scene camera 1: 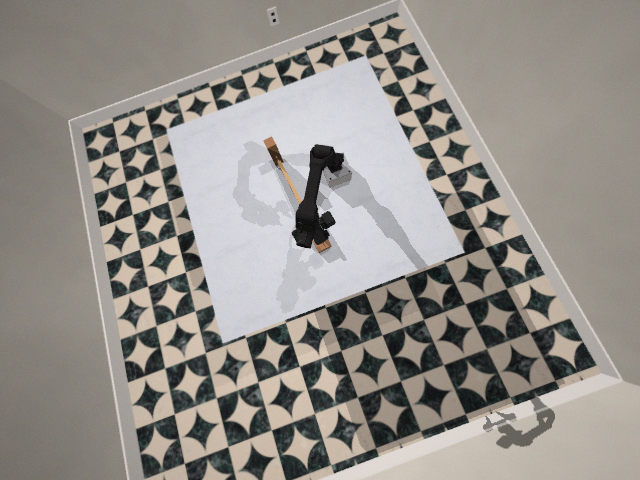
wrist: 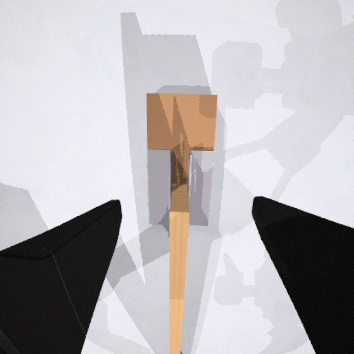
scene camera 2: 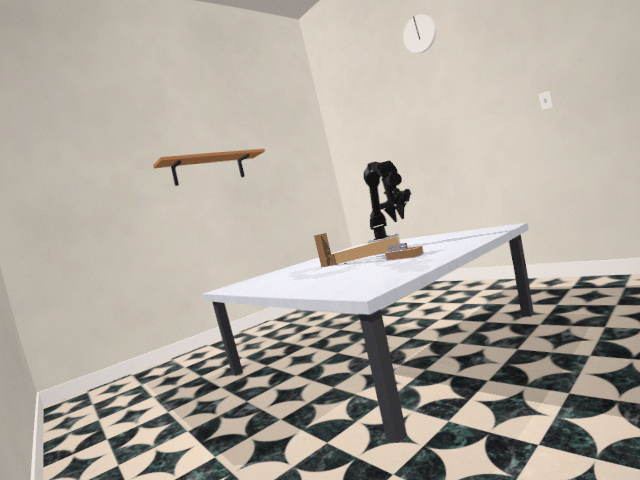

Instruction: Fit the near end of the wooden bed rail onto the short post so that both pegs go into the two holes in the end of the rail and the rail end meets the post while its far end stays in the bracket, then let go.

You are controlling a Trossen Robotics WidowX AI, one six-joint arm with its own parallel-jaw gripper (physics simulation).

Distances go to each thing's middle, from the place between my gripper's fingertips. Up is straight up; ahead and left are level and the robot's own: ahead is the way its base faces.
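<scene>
The wooden bed rail [scene camera 2: 379,247] is in my sight, and from my hand it is 26 cm to the right. It is also 12 cm below my hand and 3 cm ahead of it.
</scene>
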